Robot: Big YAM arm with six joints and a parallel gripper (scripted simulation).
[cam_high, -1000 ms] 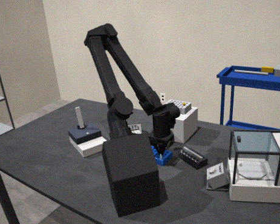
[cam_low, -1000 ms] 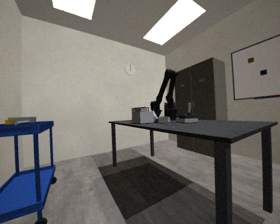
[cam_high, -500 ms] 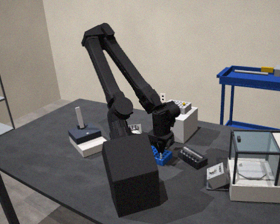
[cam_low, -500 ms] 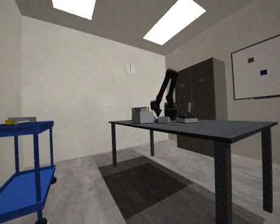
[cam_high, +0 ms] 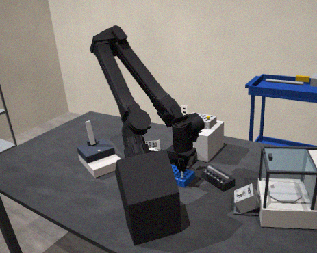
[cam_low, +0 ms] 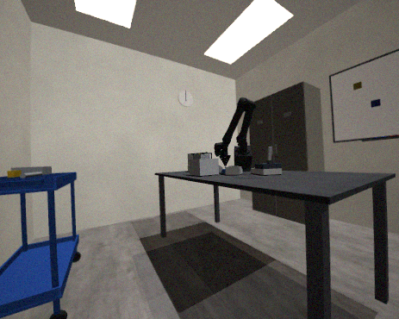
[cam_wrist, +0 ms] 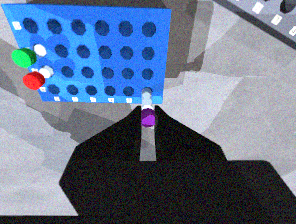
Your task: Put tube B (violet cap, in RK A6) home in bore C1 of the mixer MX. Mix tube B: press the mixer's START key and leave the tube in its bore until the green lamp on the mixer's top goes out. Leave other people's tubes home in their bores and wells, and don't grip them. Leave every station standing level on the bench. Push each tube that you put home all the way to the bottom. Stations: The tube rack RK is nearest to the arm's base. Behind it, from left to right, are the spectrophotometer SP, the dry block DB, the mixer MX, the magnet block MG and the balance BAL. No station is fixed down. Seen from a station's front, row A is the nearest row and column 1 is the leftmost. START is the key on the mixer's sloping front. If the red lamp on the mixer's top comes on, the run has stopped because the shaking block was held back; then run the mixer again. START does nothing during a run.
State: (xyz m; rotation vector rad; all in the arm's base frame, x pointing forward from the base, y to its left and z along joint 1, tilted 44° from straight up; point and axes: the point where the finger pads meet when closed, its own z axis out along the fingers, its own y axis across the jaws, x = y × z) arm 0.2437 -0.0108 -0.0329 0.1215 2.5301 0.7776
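My gripper is now 2 cm above the tube B. From my hand the other things lie so: blue rack RK: 6 cm below, 5 cm to the left, 3 cm ahead; dry block DB: 25 cm to the left, 9 cm ahead, 4 cm below; dark magnet block MG: 11 cm to the right, 9 cm ahead, 5 cm below.
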